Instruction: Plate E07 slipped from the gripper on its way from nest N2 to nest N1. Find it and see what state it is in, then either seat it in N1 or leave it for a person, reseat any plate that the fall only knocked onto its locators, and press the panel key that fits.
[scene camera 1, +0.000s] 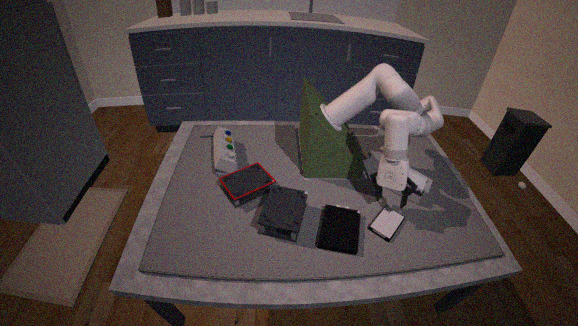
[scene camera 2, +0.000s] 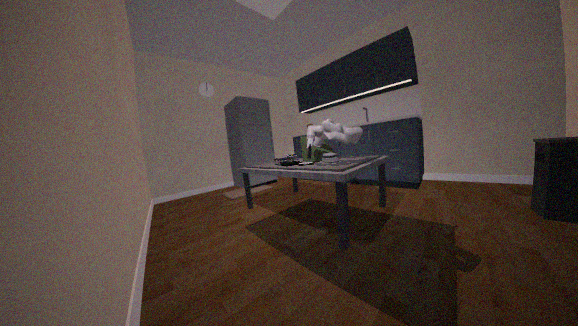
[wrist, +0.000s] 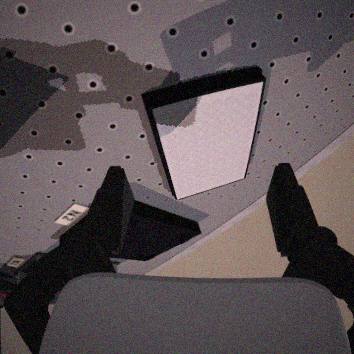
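Seen in the pictures: gripper, between the fingertips: (scene camera 1: 390, 202) (scene camera 2: 309, 157) (wrist: 198, 181); arm's base, origin of its link: (scene camera 1: 330, 118) (scene camera 2: 315, 143).
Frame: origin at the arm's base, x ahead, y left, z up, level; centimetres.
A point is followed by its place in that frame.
My gripper (scene camera 1: 394, 202) @[z -11.3, x 30.7, y 22.0 cm] (wrist: 198, 181) @[z -11.3, x 30.7, y 22.0 cm] is open and empty, above and behind a flat black-edged piece with a pale top (scene camera 1: 386, 223) @[z -15.9, x 36.0, y 21.3 cm] (wrist: 215, 145) @[z -15.9, x 34.7, y 22.7 cm]. No plate name is readable on this piece. A black rectangular piece (scene camera 1: 339, 228) @[z -15.2, x 39.9, y 4.8 cm] (wrist: 157, 232) @[z -15.2, x 40.2, y 8.8 cm] lies left of it in the first scene view. An N2 label (wrist: 71, 215) @[z -17.1, x 29.7, y 6.5 cm] shows beside my left finger in the wrist view; the finger hides part of that area. A dark stacked unit (scene camera 1: 283, 209) @[z -11.4, x 37.6, y -13.1 cm] and a red-outlined dark unit (scene camera 1: 247, 181) @[z -13.3, x 25.7, y -26.9 cm] stand further left. The panel (scene camera 1: 220, 152) @[z -9.1, x 16.7, y -39.1 cm] has blue, yellow, green and white keys.
A green wedge (scene camera 1: 322, 145) @[z -3.1, x 14.3, y -2.6 cm] stands at the arm's base, behind the units. A pale cylindrical object (scene camera 1: 421, 181) @[z -11.8, x 17.7, y 38.0 cm] is partly hidden behind the gripper. All rest on a perforated grey mat (scene camera 1: 225, 250) @[z -17.3, x 51.5, y -28.4 cm] on the table (scene camera 1: 310, 296) @[z -18.6, x 61.8, y -2.7 cm] (scene camera 2: 320, 175) @[z -20.1, x 55.0, y 59.0 cm]. Shadows cross the mat.
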